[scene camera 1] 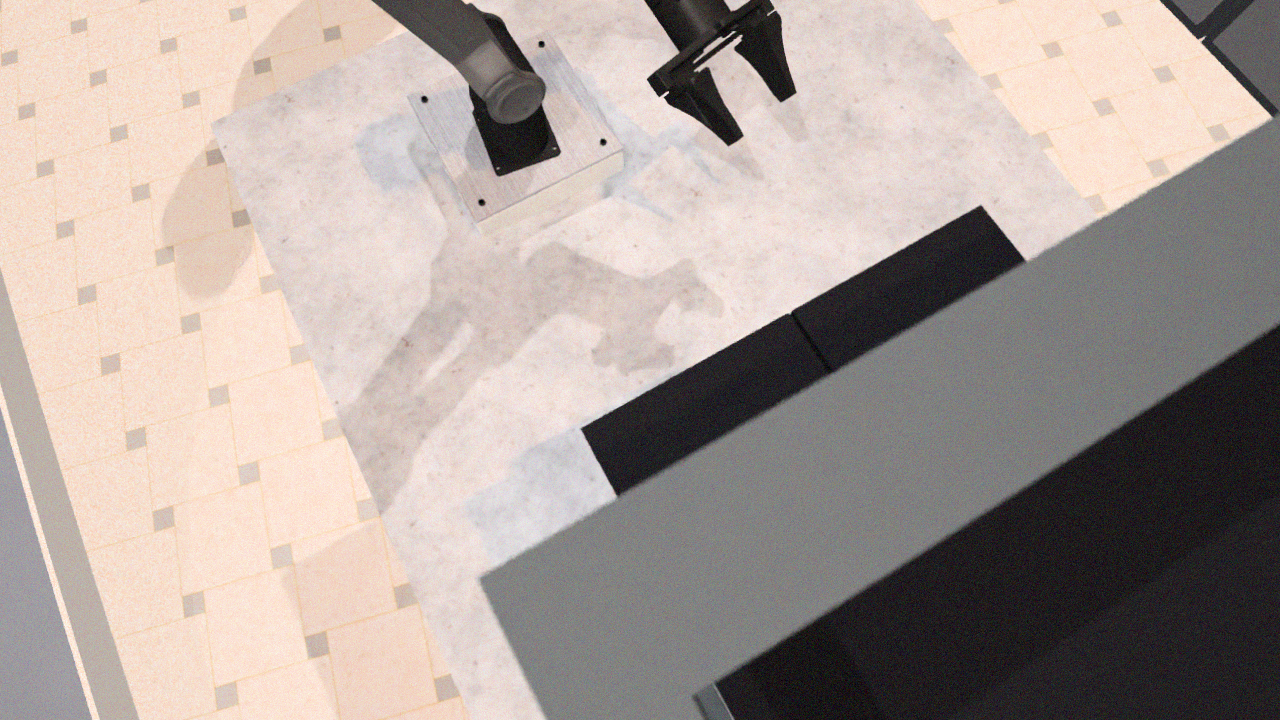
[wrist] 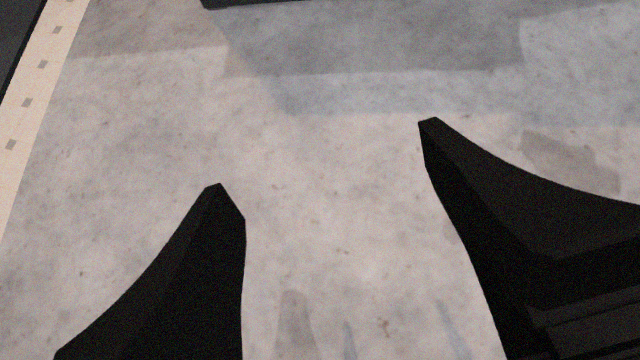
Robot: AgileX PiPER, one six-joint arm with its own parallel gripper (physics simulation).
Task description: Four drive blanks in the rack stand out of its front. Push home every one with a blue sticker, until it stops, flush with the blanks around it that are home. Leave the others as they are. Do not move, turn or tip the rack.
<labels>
My gripper shows in scene camera 1 and in the wrist view. The same spot on my gripper: (scene camera 1: 695,93) is (wrist: 594,194).
</labels>
